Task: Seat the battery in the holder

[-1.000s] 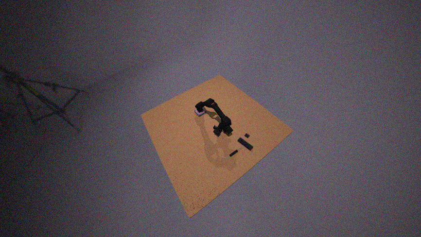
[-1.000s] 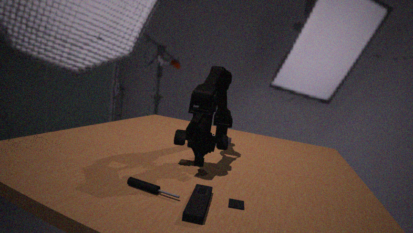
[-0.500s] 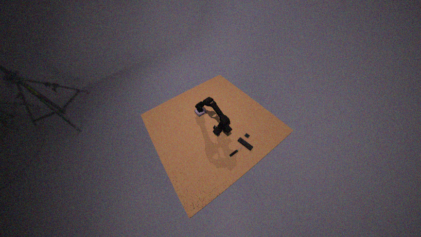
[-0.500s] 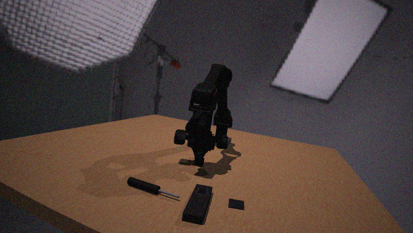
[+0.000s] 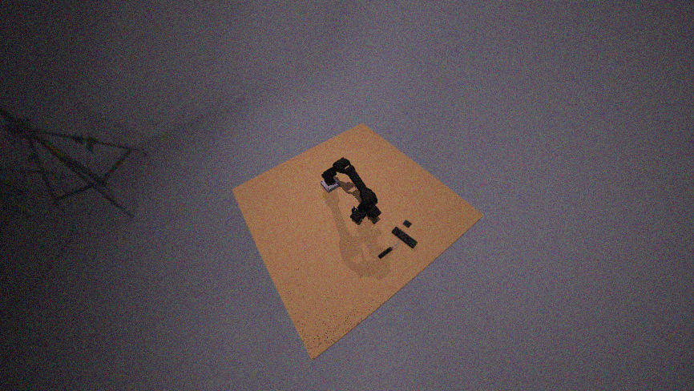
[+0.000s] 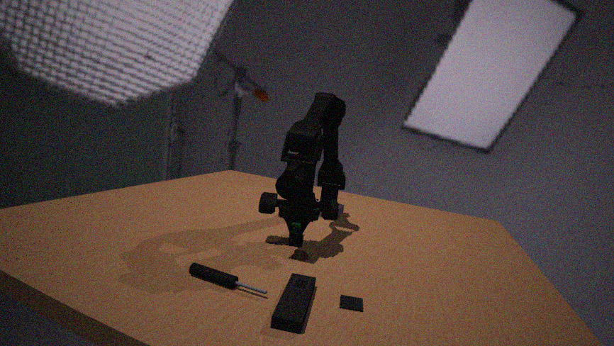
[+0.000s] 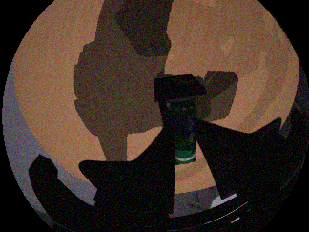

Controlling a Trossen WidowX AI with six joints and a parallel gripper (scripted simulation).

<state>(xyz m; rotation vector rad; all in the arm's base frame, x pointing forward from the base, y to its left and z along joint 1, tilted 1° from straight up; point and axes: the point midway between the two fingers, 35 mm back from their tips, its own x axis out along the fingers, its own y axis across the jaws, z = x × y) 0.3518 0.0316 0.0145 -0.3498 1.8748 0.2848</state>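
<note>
The battery is 10 mm above my gripper tip. The rest, counted from my gripper tip: black-handled screwdriver (310 mm ahead, 10 mm to the left, 10 mm below); then black remote control (300 mm ahead, 130 mm to the left); then battery cover (230 mm ahead, 210 mm to the left, 20 mm below).
</note>
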